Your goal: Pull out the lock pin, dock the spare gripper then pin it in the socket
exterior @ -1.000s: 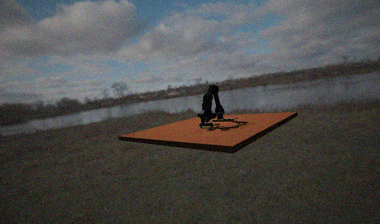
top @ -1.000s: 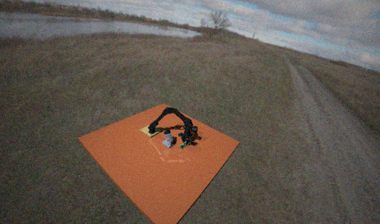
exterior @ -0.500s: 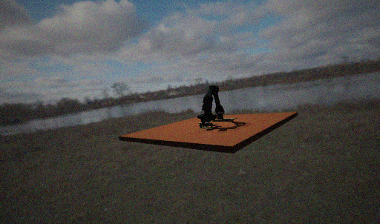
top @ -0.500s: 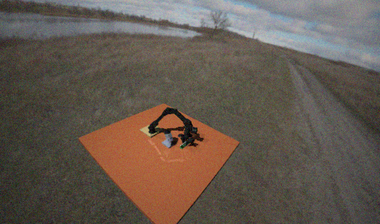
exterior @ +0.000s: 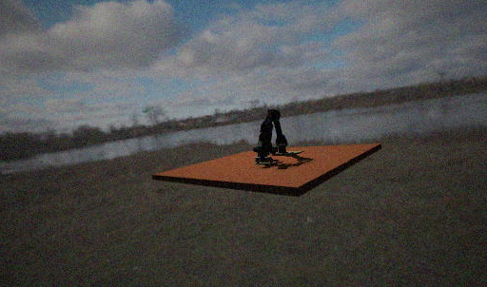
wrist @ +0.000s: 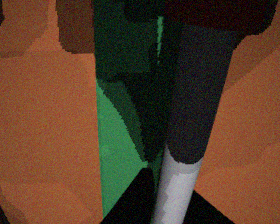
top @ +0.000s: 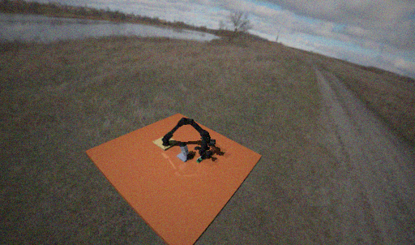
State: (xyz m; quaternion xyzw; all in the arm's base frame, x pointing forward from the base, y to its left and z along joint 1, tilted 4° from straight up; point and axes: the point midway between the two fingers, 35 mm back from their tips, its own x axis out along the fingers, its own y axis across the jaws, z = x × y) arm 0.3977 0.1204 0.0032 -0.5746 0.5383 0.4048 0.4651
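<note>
The green cradle is 1 cm to the left of my gripper tip, 1 cm behind it and 1 cm above it. The rest, counted from my gripper tip: spare gripper 15 cm behind, 11 cm to the right, 11 cm above; then mount 13 cm behind, 11 cm to the right, 4 cm above.
</note>
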